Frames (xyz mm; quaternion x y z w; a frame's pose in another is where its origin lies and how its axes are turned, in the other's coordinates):
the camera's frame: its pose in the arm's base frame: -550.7 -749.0 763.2 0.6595 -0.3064 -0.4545 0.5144
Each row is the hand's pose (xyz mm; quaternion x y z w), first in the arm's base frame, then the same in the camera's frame.
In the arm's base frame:
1: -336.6 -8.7 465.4 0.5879 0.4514 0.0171 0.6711
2: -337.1 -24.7 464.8 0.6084 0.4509 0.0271 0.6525
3: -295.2 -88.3 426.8 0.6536 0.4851 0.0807 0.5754
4: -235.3 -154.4 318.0 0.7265 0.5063 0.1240 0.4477
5: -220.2 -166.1 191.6 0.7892 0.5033 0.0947 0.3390
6: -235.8 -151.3 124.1 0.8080 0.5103 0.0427 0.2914
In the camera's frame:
1: -475.2 -480.9 -474.8 -0.3401 0.7163 -0.1640 0.5868
2: -461.3 -477.0 -467.9 -0.3140 0.7263 -0.1733 0.5864
3: -378.4 -492.7 -478.6 -0.2390 0.7761 -0.2171 0.5417
4: -265.9 -574.3 -500.7 -0.1137 0.8096 -0.2892 0.4979
5: -213.7 -691.0 -502.5 -0.0173 0.7839 -0.3709 0.4976
6: -213.7 -760.8 -490.3 0.0046 0.7472 -0.4297 0.5070

